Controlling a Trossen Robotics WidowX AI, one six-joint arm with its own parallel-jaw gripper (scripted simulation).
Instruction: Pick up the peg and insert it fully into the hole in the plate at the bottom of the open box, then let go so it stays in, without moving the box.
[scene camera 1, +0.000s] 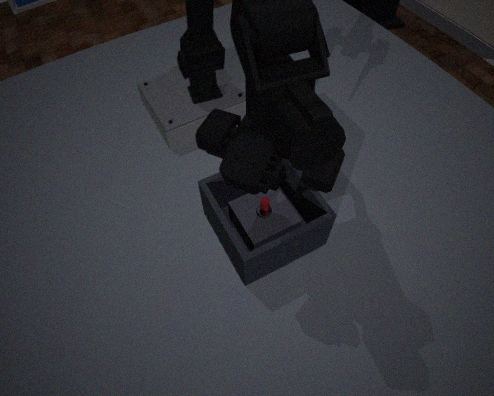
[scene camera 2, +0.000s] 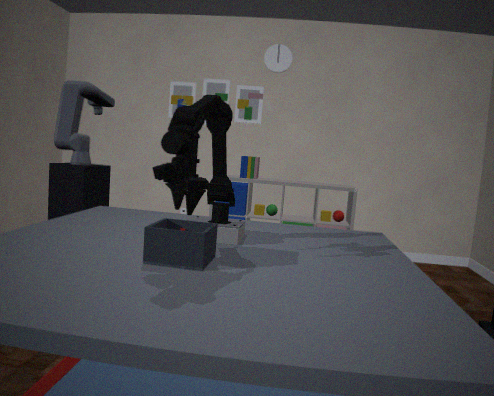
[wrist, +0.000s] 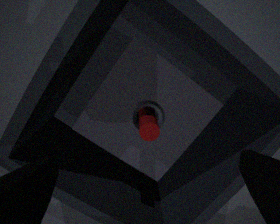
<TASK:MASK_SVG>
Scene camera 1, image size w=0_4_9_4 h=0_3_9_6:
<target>my gripper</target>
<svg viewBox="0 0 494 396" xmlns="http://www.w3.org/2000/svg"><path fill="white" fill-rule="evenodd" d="M342 148L331 161L318 168L302 172L294 193L294 199L297 199L307 189L324 193L332 191L345 156ZM212 110L197 129L196 142L199 149L223 159L219 170L225 183L254 195L260 192L266 194L270 189L277 191L286 171L286 166L280 163L281 158L287 160L288 158L265 121L253 116L247 107L246 114L242 120L239 115L216 108Z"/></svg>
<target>box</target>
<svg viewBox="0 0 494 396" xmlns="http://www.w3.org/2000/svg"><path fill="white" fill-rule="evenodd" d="M282 158L281 163L286 166L286 171L279 189L301 218L302 225L252 251L248 250L229 218L228 202L248 193L227 185L220 172L198 181L204 214L244 286L325 245L337 216L318 191L307 189L297 199L294 199L294 193L303 171L292 167L289 160Z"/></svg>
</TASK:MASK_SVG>
